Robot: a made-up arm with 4 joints.
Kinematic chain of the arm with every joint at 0, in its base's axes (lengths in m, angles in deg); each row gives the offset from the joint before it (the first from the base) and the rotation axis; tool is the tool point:
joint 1: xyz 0 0 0.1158 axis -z
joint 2: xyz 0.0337 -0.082 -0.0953 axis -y
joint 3: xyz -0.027 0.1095 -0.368 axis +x
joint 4: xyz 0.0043 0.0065 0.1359 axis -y
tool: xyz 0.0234 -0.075 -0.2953
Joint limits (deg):
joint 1: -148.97..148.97
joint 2: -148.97..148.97
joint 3: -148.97..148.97
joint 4: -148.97..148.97
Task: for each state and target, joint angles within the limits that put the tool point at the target. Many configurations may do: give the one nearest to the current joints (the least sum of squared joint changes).
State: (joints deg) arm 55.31 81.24 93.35 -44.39
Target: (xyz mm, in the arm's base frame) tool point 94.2 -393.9 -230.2
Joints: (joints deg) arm 99.73 79.20 116.12 -37.24
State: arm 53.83 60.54 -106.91 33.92
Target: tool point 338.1 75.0 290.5
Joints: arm 1.31 92.68 -109.57 65.39
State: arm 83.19 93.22 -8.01 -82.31
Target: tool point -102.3 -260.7 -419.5
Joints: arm 105.50 58.03 10.29 -52.76
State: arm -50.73 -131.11 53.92 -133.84
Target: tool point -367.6 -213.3 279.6
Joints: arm -4.10 -82.48 74.07 -107.62
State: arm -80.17 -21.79 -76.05 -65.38
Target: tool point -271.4 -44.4 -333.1
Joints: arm -45.92 11.33 -88.84 -94.94
